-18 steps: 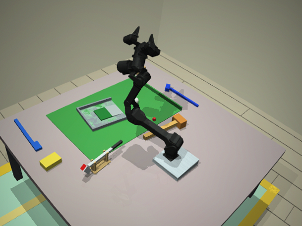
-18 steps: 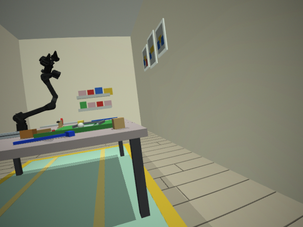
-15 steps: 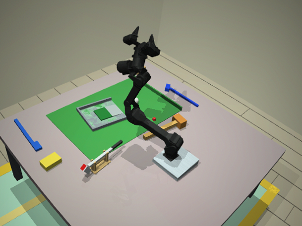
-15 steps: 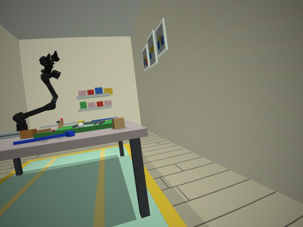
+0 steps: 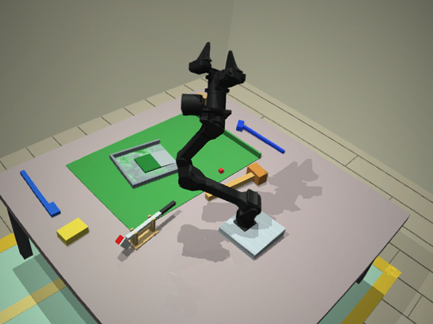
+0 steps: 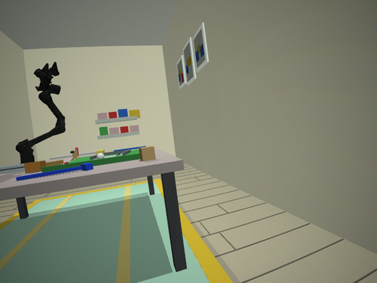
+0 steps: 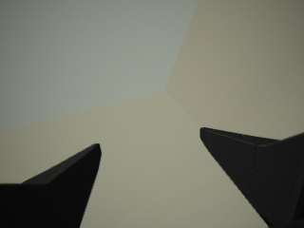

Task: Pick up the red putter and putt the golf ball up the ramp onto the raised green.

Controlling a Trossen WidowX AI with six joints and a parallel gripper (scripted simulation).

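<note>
Now: the small red cube 8 cm ahead of my gripper tip, 21 cm to the right of it and 66 cm below it. From my gripper tip the other things lie so: red putter: 2 cm behind, 26 cm to the left, 62 cm below; wooden stand: 2 cm behind, 28 cm to the left, 64 cm below; white golf ball: 28 cm ahead, 22 cm to the right, 65 cm below.
</note>
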